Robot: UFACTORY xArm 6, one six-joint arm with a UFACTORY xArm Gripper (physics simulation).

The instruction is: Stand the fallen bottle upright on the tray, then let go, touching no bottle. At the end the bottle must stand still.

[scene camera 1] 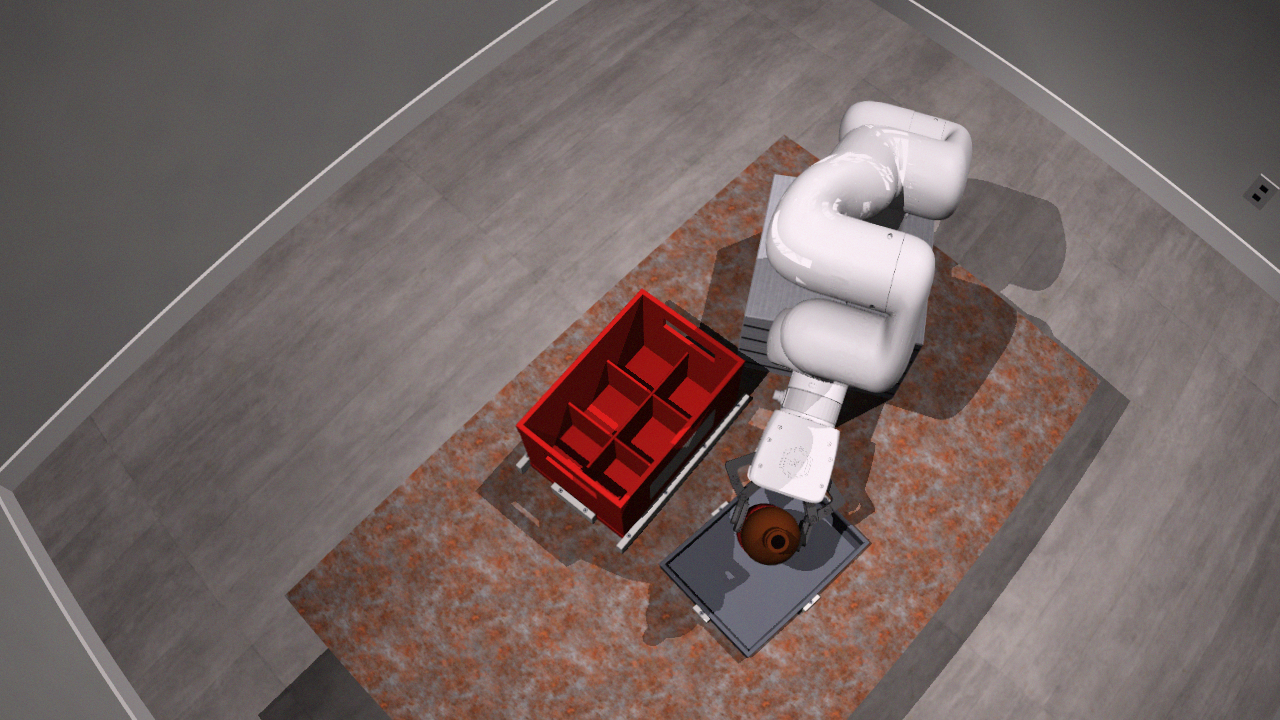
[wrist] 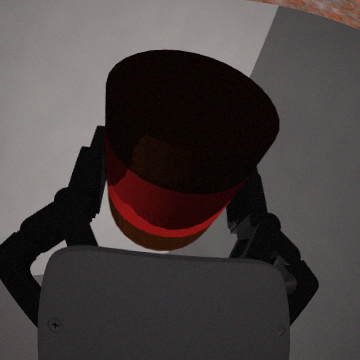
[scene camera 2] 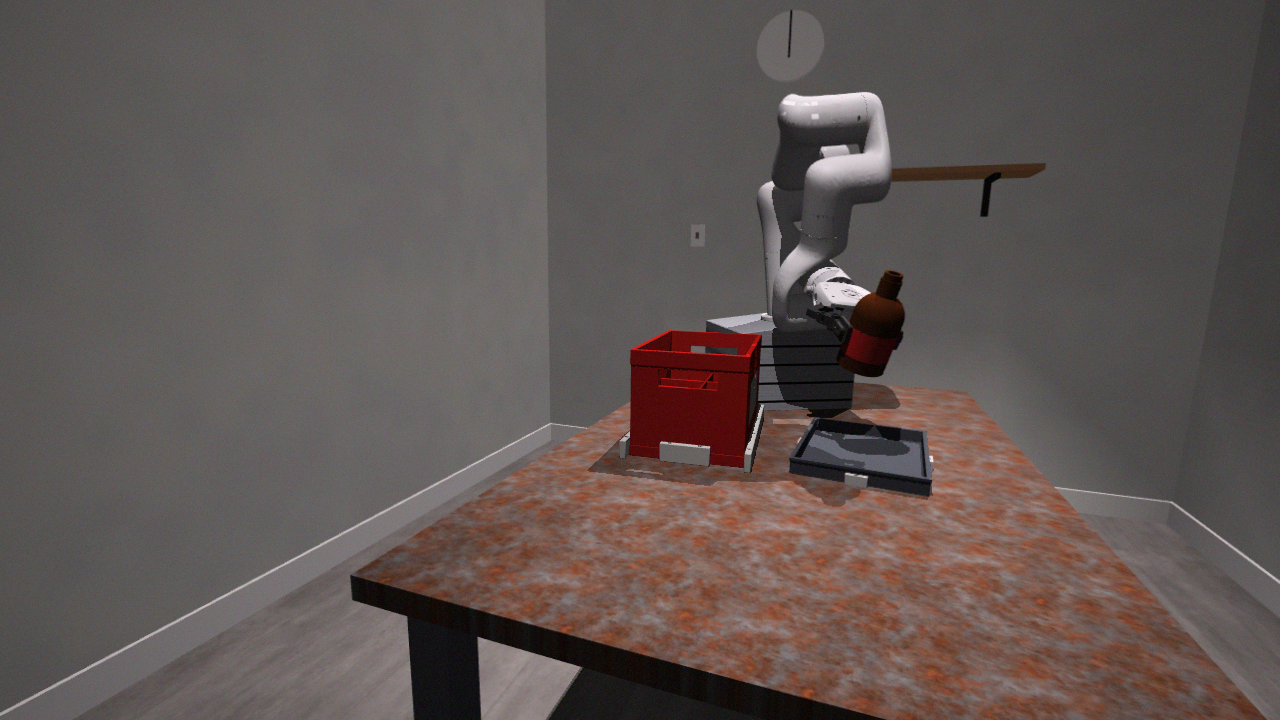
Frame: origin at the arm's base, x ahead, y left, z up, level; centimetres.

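Seen in the pictures: gripper, between the fingertips: [scene camera 2: 873, 338].
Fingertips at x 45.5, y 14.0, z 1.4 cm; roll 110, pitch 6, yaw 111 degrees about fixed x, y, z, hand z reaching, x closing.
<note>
Pixels of each thing's top centre, then the offset from my fingertips to it.
- brown bottle, centre of its top: [wrist: 140, 256] [scene camera 1: 778, 519] [scene camera 2: 880, 270] dz +10.4, dx -0.2, dy +0.2 cm
- grey tray, centre of its top: [scene camera 1: 766, 554] [scene camera 2: 863, 442] dz -17.6, dx -3.3, dy +0.3 cm
- tall red crate, centre of its top: [scene camera 1: 631, 393] [scene camera 2: 703, 341] dz -2.7, dx -5.9, dy -27.3 cm
The brown bottle [scene camera 1: 769, 535] [scene camera 2: 873, 329] [wrist: 175, 150] with a red label is in the air, its neck up and leaning to the right in the scene camera 2 view. Its dark base faces the wrist camera. My gripper [scene camera 1: 771, 528] [scene camera 2: 871, 336] [wrist: 172, 152] is shut on the bottle around its label, with one black finger on each side. The grey tray [scene camera 1: 747, 651] [scene camera 2: 861, 480] lies on the table below the bottle, with a wide gap between the bottle's base and the tray floor. The far part of the tray is hidden under the bottle and gripper in the scene camera 1 view.
A tall red crate [scene camera 1: 580, 362] [scene camera 2: 687, 416] with compartments stands beside the tray, to its left in the scene camera 2 view, with white strips at its foot. The grey robot pedestal [scene camera 1: 760, 295] [scene camera 2: 805, 367] stands behind. Small white blocks touch the tray's outer sides.
</note>
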